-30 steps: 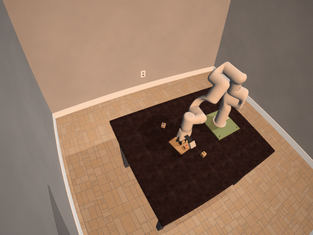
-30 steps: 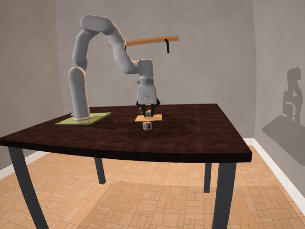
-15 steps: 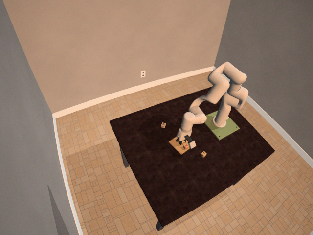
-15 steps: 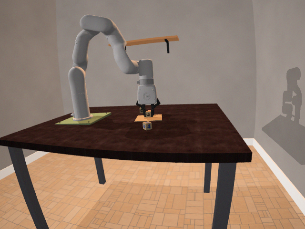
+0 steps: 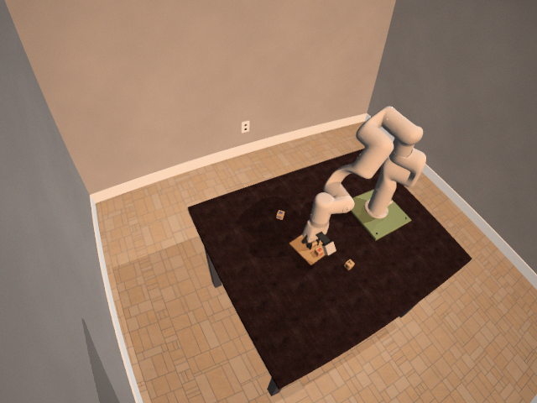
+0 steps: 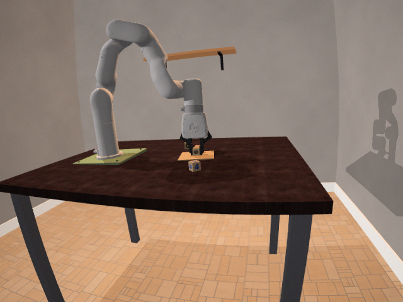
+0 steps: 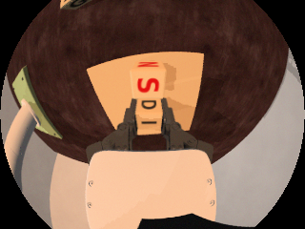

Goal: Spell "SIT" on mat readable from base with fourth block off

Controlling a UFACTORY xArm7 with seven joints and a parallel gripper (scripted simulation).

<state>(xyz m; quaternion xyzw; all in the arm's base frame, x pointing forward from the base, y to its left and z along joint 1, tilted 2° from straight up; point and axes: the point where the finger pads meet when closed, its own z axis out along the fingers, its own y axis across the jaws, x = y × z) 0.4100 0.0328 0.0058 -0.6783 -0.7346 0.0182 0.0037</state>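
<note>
My gripper is now 20 mm above the tan mat.
</note>
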